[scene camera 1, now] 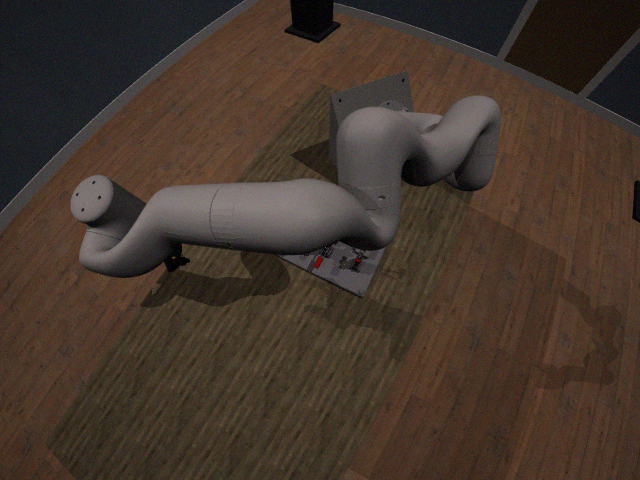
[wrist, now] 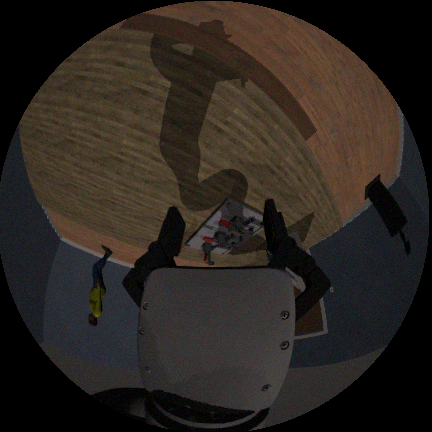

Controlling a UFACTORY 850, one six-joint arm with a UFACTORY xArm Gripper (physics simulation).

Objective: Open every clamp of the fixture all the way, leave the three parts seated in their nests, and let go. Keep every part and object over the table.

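Note:
The grey fixture plate (scene camera 1: 356,283) (wrist: 215,220) lies on the olive striped surface, partly hidden by the arm in the scene view. Two red clamp handles (scene camera 1: 318,261) (scene camera 1: 357,261) show there. In the wrist view, one red handle (wrist: 225,223), a second red handle (wrist: 208,239) and a third, lower red handle (wrist: 205,256) show on dark clamps. How far each clamp is open cannot be told. The three parts are too small and dark to make out. My gripper (scene camera 1: 178,263) (wrist: 220,211) is open and empty, raised well to the left of the plate in the scene view.
The arm (scene camera 1: 258,215) stretches across the scene view over part of the plate. A grey mounting bracket (scene camera 1: 369,93) stands behind it. The olive striped surface (scene camera 1: 232,387) (wrist: 100,150) extends around the plate. A black stand (scene camera 1: 312,20) (wrist: 387,207) and a person (wrist: 97,295) are farther off.

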